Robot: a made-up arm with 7 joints. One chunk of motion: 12 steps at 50 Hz.
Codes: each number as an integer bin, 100 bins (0 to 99) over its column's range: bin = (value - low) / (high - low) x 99, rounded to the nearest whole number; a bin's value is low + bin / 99 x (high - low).
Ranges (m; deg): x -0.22..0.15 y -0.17..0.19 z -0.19..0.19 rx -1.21..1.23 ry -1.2..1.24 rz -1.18..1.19
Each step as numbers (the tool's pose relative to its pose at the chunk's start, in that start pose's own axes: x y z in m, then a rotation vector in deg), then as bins.
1 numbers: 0.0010 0.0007 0.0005 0.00 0.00 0.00
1 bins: 59 47 50 49 49 49
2 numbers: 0.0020 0.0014 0.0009 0.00 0.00 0.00
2 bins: 59 47 50 49 49 49
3 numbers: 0.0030 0.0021 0.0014 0.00 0.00 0.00
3 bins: 60 47 50 49 49 49
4 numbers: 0.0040 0.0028 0.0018 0.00 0.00 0.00
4 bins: 60 48 50 49 49 49
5 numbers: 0.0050 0.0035 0.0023 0.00 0.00 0.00
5 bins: 60 48 50 49 49 49
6 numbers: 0.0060 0.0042 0.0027 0.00 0.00 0.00
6 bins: 60 48 50 49 49 49
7 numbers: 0.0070 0.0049 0.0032 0.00 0.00 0.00
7 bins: 61 48 50 49 49 49
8 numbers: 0.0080 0.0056 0.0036 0.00 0.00 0.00
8 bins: 61 48 50 49 49 49
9 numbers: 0.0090 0.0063 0.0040 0.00 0.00 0.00
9 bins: 61 48 51 49 49 49
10 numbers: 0.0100 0.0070 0.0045 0.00 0.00 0.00
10 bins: 62 49 51 49 49 49
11 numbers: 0.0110 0.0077 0.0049 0.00 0.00 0.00
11 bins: 62 49 51 49 49 49
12 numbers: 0.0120 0.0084 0.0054 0.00 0.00 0.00
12 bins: 62 49 51 49 49 49
